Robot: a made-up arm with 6 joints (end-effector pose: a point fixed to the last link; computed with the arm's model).
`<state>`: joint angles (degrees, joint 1 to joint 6).
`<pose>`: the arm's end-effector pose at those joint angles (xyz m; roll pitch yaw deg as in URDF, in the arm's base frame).
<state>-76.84 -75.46 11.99 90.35 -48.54 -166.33</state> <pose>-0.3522 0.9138 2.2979 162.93 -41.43 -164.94</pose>
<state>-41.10 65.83 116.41 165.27 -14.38 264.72</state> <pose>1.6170 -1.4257 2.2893 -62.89 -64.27 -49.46</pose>
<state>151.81 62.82 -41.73 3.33 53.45 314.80</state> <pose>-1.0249 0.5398 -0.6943 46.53 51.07 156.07</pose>
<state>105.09 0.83 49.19 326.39 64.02 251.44</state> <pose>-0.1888 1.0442 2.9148 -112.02 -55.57 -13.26</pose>
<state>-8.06 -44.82 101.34 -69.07 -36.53 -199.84</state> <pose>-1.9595 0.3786 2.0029 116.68 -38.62 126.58</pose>
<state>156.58 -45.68 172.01 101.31 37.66 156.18</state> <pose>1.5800 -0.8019 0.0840 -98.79 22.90 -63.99</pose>
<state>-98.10 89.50 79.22 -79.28 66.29 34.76</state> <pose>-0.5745 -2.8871 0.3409 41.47 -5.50 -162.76</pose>
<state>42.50 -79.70 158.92 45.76 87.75 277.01</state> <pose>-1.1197 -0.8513 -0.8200 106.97 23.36 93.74</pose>
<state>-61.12 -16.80 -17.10 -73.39 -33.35 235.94</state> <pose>0.8270 -1.3031 1.6326 -159.77 9.30 -28.86</pose>
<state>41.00 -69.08 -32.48 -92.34 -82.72 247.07</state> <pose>0.0888 0.3136 1.8553 166.72 -6.20 126.52</pose>
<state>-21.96 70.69 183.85 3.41 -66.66 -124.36</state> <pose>0.6344 -0.2664 2.2048 126.31 -46.45 -26.51</pose>
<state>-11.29 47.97 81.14 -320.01 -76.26 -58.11</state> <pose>2.2667 -0.5671 2.0357 19.92 29.54 -57.14</pose>
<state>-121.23 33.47 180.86 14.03 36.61 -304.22</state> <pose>0.3634 0.5492 1.9940 112.42 3.14 50.44</pose>
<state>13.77 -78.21 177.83 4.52 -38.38 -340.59</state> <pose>-1.1691 -0.2956 -0.9534 159.21 37.69 -162.68</pose>
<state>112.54 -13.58 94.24 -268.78 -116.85 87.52</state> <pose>0.3900 -0.5207 2.7888 -67.65 25.84 30.21</pose>
